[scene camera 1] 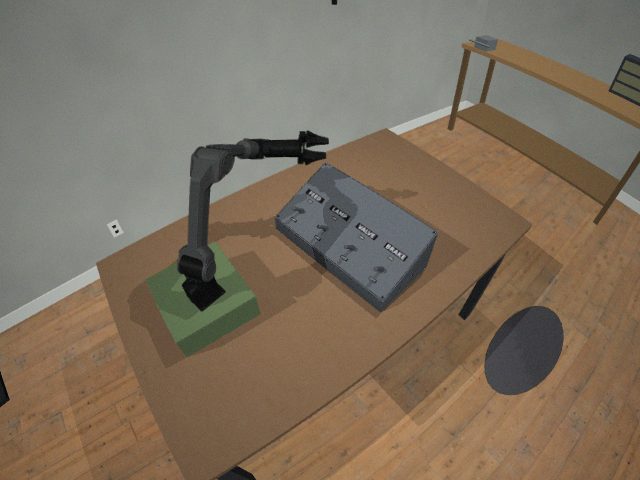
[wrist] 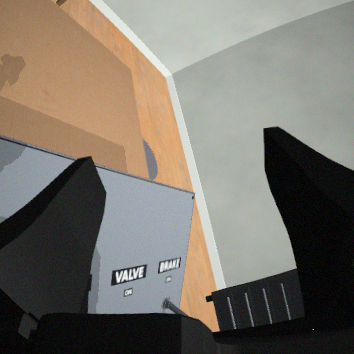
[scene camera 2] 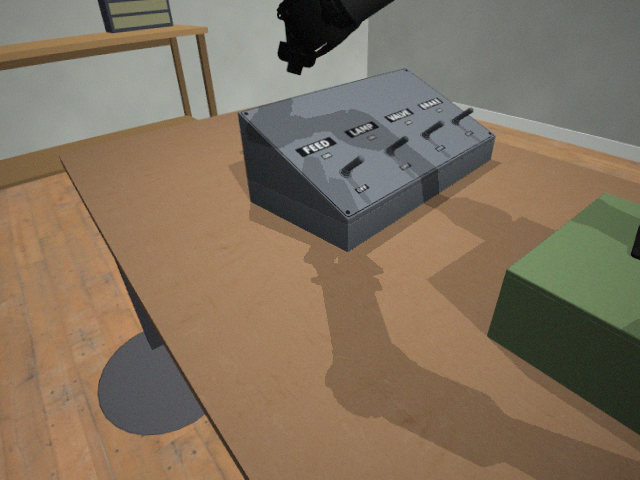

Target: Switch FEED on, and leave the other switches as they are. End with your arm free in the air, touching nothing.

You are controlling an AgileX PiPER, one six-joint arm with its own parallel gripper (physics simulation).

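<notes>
A grey sloped switch box (scene camera 1: 379, 206) (scene camera 2: 330, 105) (wrist: 145, 215) stands on the table. The FEED switch (scene camera 1: 297, 210) (scene camera 2: 352, 165) is at one end, beside the LAMP switch (scene camera 1: 321, 227) (scene camera 2: 398, 146), then the VALVE switch (scene camera 1: 351, 249) (scene camera 2: 433, 129) and the BRAKE switch (scene camera 1: 379, 270) (scene camera 2: 462, 116) (wrist: 173, 306). All four levers lean alike, seemingly toward their OFF labels. My gripper (scene camera 1: 326, 147) (scene camera 2: 296, 63) (wrist: 178, 161) is open and empty, in the air above the upper FEED end of the box, touching nothing. FEED does not show in the wrist view.
My arm stands on a green block (scene camera 1: 227, 315) (scene camera 2: 563, 330) on the brown table (scene camera 1: 310, 361) (scene camera 2: 258, 310) (wrist: 65, 75). A grey wall (scene camera 1: 103, 103) rises behind the table. A wooden side bench (scene camera 1: 542, 67) (scene camera 2: 77, 43) stands farther off.
</notes>
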